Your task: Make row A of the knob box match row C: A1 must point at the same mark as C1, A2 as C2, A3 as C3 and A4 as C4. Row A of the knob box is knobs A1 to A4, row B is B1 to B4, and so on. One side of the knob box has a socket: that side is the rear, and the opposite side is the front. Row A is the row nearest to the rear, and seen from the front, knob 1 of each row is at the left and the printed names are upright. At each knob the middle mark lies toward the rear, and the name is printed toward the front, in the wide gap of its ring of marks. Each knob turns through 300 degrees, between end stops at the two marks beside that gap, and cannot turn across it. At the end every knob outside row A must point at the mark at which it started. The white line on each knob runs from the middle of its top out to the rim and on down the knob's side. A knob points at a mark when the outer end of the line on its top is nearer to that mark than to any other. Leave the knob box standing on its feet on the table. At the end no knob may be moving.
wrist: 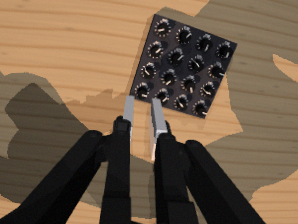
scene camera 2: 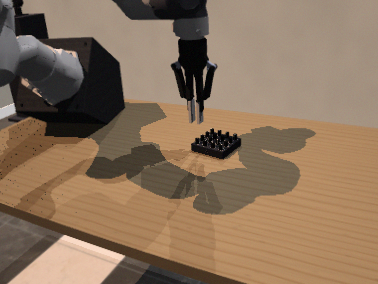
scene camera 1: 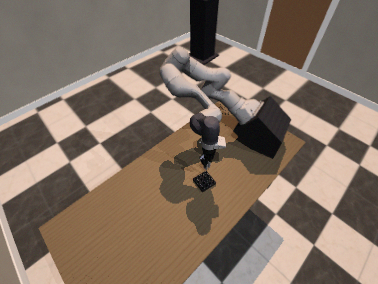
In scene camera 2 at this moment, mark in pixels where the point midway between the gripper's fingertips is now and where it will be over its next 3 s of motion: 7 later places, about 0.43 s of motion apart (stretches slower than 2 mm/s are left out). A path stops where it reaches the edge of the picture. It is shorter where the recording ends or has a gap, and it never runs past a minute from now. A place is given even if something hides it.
My gripper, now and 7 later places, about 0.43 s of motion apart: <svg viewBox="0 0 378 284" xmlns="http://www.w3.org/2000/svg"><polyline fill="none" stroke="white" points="196,122 196,123 195,127 196,132 196,135 197,136 197,136 197,137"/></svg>
